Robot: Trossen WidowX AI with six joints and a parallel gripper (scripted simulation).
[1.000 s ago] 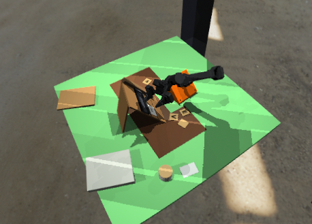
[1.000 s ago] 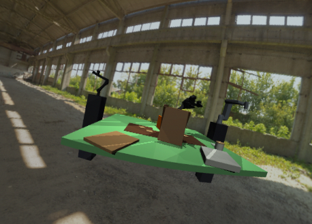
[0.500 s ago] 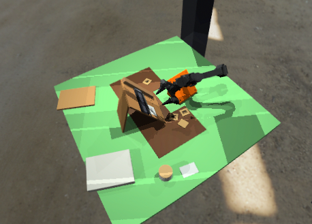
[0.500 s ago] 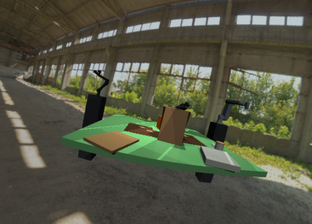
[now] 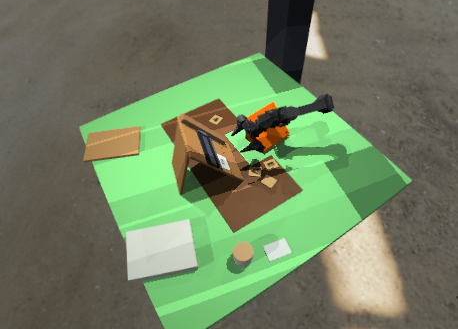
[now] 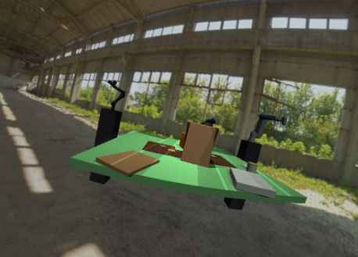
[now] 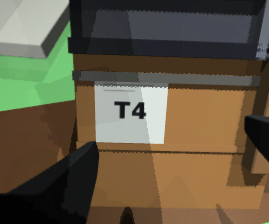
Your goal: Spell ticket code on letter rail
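Now: gripper tip 70 mm short of the white ticket, 70 mm above it and 10 mm to the right of it. From my gripper tip the other things lie so: card 450 mm to the left, 180 mm below, 70 mm ahead; then brown mat 180 mm below, 100 mm to the right, 30 mm behind; then short tan cylinder 400 mm to the left, 210 mm ahead, 140 mm below.
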